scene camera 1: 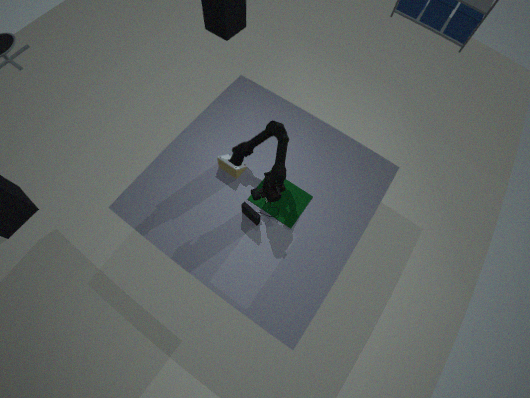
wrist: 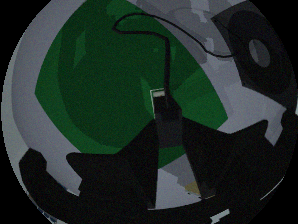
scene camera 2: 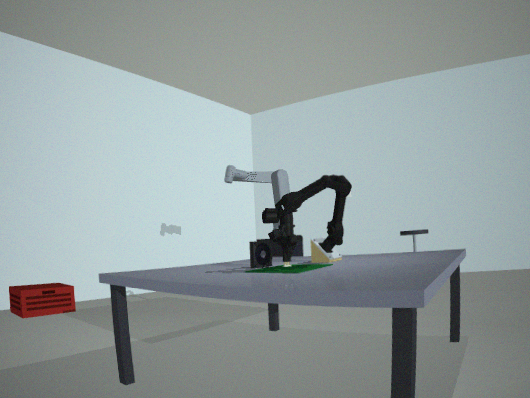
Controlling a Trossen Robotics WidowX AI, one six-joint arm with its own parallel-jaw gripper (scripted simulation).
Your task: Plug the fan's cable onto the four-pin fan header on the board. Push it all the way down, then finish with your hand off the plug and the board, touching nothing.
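Note:
Visible in the pictures: a green board, a dark plug and the gripper.

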